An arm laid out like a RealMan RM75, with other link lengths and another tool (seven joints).
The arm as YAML. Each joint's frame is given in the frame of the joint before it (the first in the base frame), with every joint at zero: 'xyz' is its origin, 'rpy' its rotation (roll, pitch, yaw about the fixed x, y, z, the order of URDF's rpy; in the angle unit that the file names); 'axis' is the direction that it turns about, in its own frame. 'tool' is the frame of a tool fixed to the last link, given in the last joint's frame.
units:
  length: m
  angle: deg
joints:
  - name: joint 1
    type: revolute
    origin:
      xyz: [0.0, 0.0, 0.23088]
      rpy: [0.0, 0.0, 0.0]
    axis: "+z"
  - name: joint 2
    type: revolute
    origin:
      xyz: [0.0, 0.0, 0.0]
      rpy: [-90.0, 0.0, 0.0]
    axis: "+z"
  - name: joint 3
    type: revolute
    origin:
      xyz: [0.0, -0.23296, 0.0]
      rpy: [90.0, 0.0, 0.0]
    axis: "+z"
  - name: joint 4
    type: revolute
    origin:
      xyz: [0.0, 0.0, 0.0]
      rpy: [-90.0, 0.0, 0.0]
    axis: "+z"
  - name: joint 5
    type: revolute
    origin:
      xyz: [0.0, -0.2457, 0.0]
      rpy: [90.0, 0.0, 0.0]
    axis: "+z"
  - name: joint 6
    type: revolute
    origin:
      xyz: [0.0, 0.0, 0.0]
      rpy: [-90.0, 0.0, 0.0]
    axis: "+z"
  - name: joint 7
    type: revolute
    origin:
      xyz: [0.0, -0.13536, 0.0]
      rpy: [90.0, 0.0, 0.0]
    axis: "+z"
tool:
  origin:
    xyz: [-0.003, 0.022, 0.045]
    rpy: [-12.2, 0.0, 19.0]
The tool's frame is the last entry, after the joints.
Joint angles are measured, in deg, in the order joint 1, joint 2, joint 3, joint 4, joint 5, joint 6, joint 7. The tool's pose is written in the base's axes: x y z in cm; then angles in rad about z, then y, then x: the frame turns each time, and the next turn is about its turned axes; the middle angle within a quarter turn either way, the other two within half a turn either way. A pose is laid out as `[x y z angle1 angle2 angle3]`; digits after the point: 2 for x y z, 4 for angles.
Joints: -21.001, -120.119, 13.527, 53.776, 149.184, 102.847, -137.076
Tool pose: [-34.96 25.59 3.91 1.3876 -0.3444 2.9506]
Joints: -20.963, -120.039, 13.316, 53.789, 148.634, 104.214, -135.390
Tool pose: [-34.59 25.36 4.01 1.3561 -0.3447 2.9376]
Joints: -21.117, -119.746, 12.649, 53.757, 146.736, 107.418, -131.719
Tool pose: [-33.57 25.06 4.45 1.2803 -0.3616 2.9040]
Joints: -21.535, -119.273, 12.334, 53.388, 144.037, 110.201, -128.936
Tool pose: [-32.41 25.14 4.99 1.2088 -0.3923 2.8692]
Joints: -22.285, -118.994, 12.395, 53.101, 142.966, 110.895, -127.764
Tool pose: [-31.80 25.57 5.19 1.1677 -0.4050 2.8630]
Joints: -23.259, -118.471, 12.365, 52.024, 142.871, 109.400, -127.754
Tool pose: [-31.79 26.42 5.19 1.1583 -0.4135 2.8772]
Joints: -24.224, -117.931, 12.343, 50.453, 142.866, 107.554, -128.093
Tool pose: [-31.84 27.28 5.02 1.1615 -0.4213 2.8858]
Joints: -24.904, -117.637, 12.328, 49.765, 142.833, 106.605, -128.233
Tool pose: [-31.78 27.84 4.99 1.1577 -0.4261 2.8929]
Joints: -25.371, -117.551, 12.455, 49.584, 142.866, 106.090, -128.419
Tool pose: [-31.67 28.21 4.96 1.1537 -0.4261 2.8983]
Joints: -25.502, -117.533, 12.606, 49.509, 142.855, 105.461, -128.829
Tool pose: [-31.73 28.43 4.93 1.1588 -0.4273 2.9043]
